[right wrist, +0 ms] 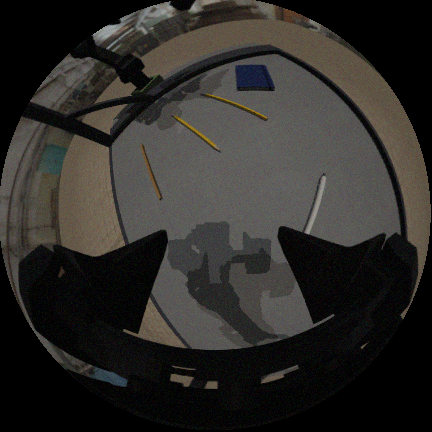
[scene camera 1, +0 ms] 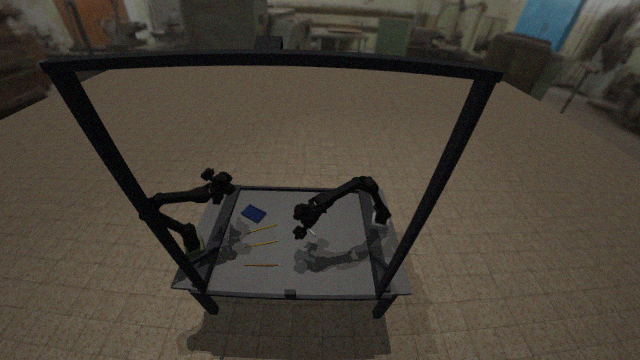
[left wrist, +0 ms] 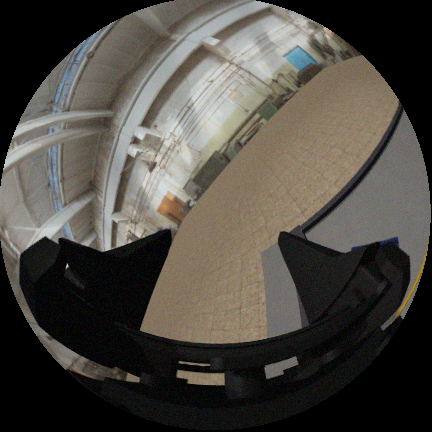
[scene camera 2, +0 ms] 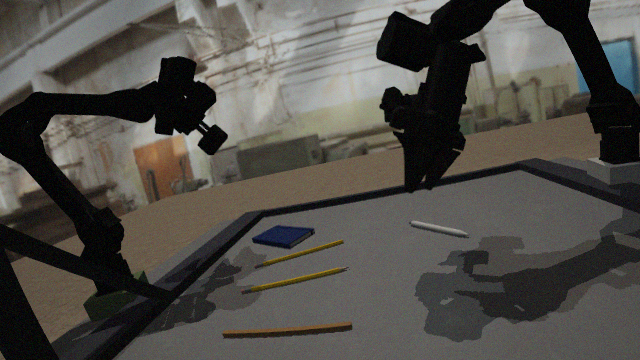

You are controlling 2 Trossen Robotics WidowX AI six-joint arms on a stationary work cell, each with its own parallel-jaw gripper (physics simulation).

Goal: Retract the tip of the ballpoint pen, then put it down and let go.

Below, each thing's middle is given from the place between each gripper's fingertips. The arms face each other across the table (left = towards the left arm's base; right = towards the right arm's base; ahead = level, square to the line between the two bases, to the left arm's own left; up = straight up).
Now: the blue notebook (scene camera 2: 287, 237) 280 mm ahead of my right hand, 260 mm to the left of it and 120 mm below it.
My left hand is 4 cm past the blue notebook, 14 cm to the left of it and 32 cm above it.
